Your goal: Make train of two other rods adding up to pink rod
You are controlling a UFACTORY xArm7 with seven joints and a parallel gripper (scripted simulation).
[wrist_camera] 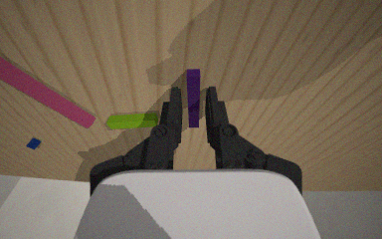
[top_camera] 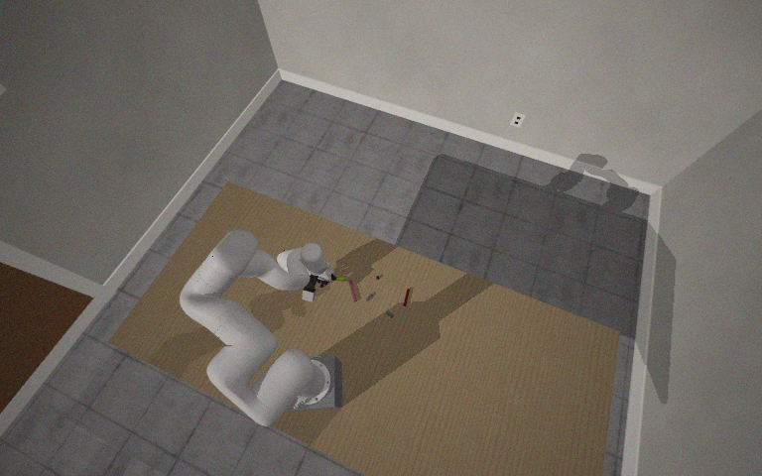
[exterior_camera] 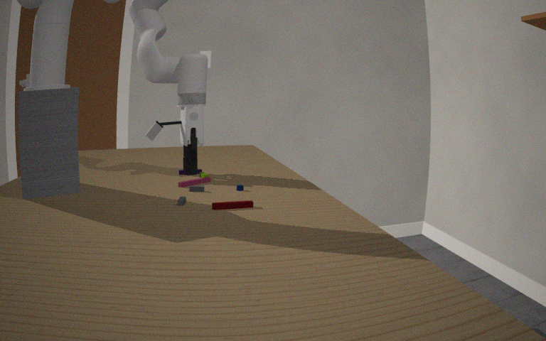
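Right now the purple rod is 2 cm below my hand. Round my hand: lime rod (4 cm ahead, 5 cm to the right, 2 cm below); grey rod (5 cm ahead, 20 cm to the right, 2 cm below); pink rod (3 cm ahead, 13 cm to the right, 2 cm below).
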